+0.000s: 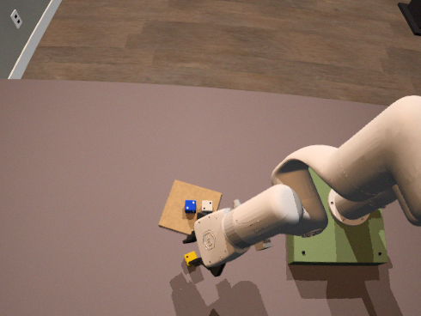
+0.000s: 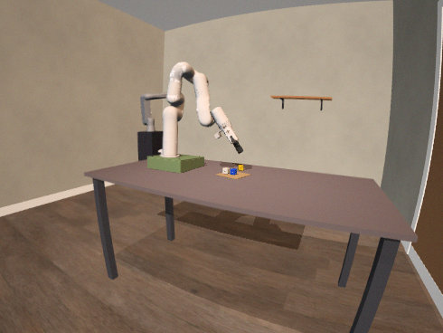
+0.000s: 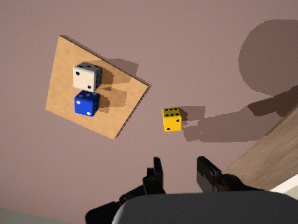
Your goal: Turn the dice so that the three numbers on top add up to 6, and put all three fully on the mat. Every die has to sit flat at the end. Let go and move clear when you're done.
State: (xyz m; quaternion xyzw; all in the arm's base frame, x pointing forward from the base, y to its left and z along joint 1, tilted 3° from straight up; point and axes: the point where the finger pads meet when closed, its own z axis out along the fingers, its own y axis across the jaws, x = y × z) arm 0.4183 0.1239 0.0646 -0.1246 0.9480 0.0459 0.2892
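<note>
Now: the yellow die 1 cm ahead of my hand, 1 cm to the left of it and 11 cm below it. Round my hand: blue die (1 cm ahead, 14 cm to the right, 11 cm below); tan mat (1 cm ahead, 14 cm to the right, 12 cm below); white die (3 cm behind, 14 cm to the right, 11 cm below).
</note>
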